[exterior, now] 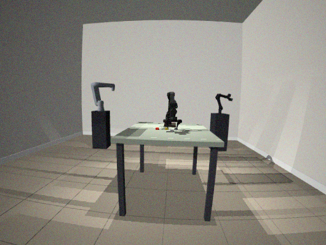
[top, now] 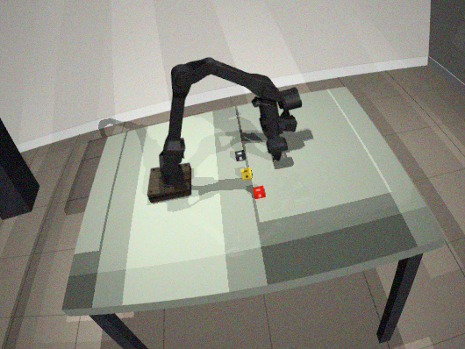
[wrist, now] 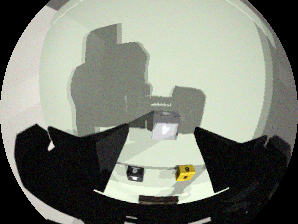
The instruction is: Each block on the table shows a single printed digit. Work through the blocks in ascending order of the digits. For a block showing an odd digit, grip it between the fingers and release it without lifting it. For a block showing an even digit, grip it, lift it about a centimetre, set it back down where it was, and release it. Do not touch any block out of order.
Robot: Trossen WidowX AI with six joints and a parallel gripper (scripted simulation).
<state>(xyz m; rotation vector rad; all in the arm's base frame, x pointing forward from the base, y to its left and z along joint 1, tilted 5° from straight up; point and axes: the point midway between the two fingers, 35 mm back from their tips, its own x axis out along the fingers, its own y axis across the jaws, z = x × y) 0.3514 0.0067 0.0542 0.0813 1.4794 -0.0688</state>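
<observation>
Now: gripper tip 120 mm past the black block, 50 mm to the right of it and 10 mm above it. Round my gripper tip: yellow block 120 mm behind, 50 mm to the right, 10 mm below; then red block 150 mm to the right, 100 mm behind, 10 mm below.
</observation>
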